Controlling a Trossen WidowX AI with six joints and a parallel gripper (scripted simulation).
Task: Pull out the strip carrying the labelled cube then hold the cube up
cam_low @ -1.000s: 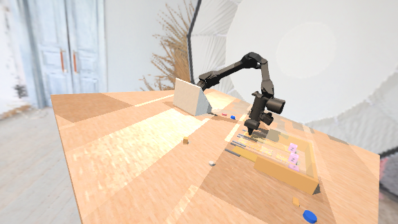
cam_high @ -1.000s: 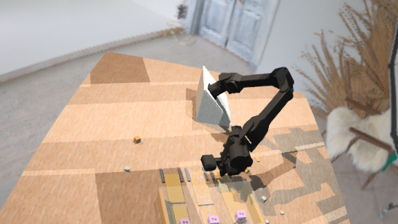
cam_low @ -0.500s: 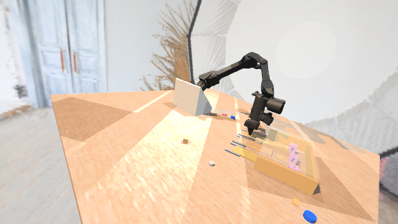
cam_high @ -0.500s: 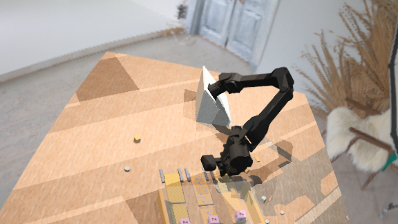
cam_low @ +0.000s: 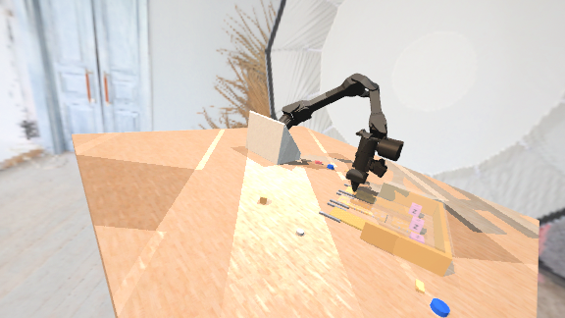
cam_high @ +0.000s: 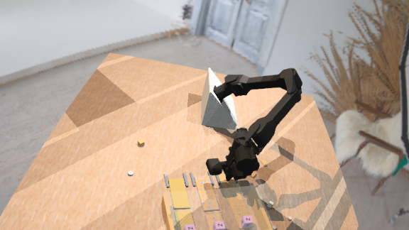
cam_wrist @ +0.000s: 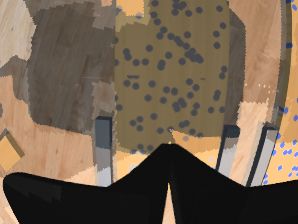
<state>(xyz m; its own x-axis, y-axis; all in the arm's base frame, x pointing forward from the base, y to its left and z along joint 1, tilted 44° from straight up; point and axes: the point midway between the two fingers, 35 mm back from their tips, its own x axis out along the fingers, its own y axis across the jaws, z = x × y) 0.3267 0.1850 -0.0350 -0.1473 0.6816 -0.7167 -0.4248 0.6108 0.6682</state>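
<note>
My gripper tip is now 80 mm short of the strip and 40 mm to the right of it. Round my gripper tip: small grey cube 80 mm ahead, 170 mm to the left; then grey disc 90 mm ahead, 340 mm to the right; then small orange cube 70 mm behind, 350 mm to the right.
</note>
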